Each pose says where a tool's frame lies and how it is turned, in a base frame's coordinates. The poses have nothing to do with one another.
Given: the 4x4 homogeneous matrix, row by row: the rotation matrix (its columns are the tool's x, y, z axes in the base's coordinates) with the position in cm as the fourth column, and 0 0 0 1 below. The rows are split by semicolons.
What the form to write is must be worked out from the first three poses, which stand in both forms.
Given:
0.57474, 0.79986, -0.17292, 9.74; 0.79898, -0.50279, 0.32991, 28.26; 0.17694, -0.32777, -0.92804, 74.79; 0, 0, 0, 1
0.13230, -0.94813, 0.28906, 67.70; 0.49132, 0.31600, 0.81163, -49.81; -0.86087, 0.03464, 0.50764, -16.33; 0, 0, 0, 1
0.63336, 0.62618, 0.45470, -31.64; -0.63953, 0.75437, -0.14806, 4.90; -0.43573, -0.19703, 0.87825, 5.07; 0, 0, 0, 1
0.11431, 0.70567, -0.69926, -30.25; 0.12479, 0.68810, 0.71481, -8.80; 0.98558, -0.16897, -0.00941, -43.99; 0, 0, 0, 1
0.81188, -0.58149, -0.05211, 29.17; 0.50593, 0.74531, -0.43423, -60.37; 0.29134, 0.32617, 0.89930, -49.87; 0, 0, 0, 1
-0.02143, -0.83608, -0.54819, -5.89; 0.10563, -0.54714, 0.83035, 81.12; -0.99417, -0.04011, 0.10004, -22.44; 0, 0, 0, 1
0.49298, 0.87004, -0.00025, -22.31; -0.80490, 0.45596, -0.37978, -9.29; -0.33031, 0.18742, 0.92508, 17.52; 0, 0, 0, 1
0.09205, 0.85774, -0.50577, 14.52; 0.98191, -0.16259, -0.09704, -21.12; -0.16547, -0.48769, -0.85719, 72.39; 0, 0, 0, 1
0.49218, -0.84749, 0.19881, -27.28; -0.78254, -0.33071, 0.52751, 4.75; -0.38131, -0.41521, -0.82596, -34.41; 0, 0, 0, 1
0.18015, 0.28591, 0.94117, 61.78; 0.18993, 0.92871, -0.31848, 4.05; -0.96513, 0.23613, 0.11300, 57.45; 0, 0, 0, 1
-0.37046, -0.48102, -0.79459, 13.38; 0.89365, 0.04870, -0.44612, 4.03; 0.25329, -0.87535, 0.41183, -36.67; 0, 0, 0, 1
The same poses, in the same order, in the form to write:
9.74, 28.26, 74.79, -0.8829, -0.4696, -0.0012, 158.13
67.70, -49.81, -16.33, -0.3886, 0.5751, 0.7199, 91.26
-31.64, 4.90, 5.07, -0.0316, 0.5751, -0.8175, 50.73
-30.25, -8.80, -43.99, -0.4443, -0.8470, -0.2920, 95.94
29.17, -60.37, -49.87, 0.5548, -0.2506, 0.7934, 43.26
-5.89, 81.12, -22.44, -0.6411, 0.3285, 0.6936, 137.25
-22.31, -9.29, 17.52, 0.3153, 0.1835, -0.9311, 64.09
14.52, -21.12, 72.39, -0.7333, -0.6388, 0.2331, 164.55
-27.28, 4.75, -34.41, -0.8502, 0.5232, 0.0586, 146.33
61.78, 4.05, 57.45, 0.2790, 0.9591, -0.0483, 83.63
13.38, 4.03, -36.67, -0.2410, -0.5884, 0.7718, 117.06

